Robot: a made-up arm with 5 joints.
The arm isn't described. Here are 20 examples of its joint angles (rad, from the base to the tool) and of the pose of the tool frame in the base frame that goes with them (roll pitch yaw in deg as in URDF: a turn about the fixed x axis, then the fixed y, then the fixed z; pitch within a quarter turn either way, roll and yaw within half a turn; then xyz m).
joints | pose
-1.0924 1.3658 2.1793 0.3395 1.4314 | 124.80 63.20 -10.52 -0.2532 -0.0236 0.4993
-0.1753 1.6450 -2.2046 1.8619 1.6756 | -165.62 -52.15 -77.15 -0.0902 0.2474 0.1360
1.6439 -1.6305 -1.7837 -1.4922 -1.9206 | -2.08 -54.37 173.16 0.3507 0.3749 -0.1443
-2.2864 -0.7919 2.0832 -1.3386 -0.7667 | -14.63 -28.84 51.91 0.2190 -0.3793 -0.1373
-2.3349 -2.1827 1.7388 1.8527 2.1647 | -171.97 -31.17 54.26 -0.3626 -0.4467 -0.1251
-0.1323 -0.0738 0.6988 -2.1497 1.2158 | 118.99 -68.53 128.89 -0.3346 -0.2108 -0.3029
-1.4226 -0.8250 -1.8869 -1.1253 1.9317 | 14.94 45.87 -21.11 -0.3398 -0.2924 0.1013
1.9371 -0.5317 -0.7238 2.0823 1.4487 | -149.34 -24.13 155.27 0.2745 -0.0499 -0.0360
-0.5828 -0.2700 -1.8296 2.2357 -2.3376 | -32.40 6.21 97.89 0.0113 -0.3387 0.1860
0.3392 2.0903 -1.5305 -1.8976 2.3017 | 169.72 -17.17 57.60 -0.4752 0.0295 0.1832
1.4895 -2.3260 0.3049 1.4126 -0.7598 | 25.54 -70.79 -15.66 0.2724 0.0618 -0.1013
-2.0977 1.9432 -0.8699 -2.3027 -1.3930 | 38.90 20.74 22.93 -0.0177 -0.4274 0.2735
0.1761 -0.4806 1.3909 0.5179 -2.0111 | -131.88 22.85 -123.78 -0.0083 -0.0273 0.0903
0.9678 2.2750 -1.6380 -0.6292 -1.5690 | -53.84 53.44 -145.31 -0.1156 0.2807 0.5345
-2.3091 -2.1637 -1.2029 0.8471 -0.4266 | -171.22 -14.54 80.82 -0.2457 -0.4535 0.0652
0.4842 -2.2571 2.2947 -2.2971 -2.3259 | 177.85 48.33 19.06 -0.3029 0.4637 0.1027
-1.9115 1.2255 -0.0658 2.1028 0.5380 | 31.87 28.27 -130.84 0.2433 0.1141 0.2058
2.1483 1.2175 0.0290 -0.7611 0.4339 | -88.81 -46.65 -106.23 0.0338 0.5260 0.2387
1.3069 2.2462 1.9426 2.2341 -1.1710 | -50.86 -46.57 35.52 -0.0326 0.0262 0.3592
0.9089 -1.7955 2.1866 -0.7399 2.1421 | -158.54 -39.70 69.19 -0.2328 0.1090 -0.1991
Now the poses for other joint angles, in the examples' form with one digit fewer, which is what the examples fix.
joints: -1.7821 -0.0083 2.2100 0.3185 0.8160
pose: -106.0 37.1 137.5 0.242 -0.206 0.337
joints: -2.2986 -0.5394 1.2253 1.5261 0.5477
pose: -1.6 7.9 -140.5 0.225 0.167 -0.123
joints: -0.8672 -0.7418 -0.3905 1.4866 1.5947
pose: 175.2 -23.8 -40.4 -0.225 0.170 -0.168
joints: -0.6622 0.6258 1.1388 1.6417 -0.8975
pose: 175.5 27.4 -54.9 0.019 -0.045 0.211
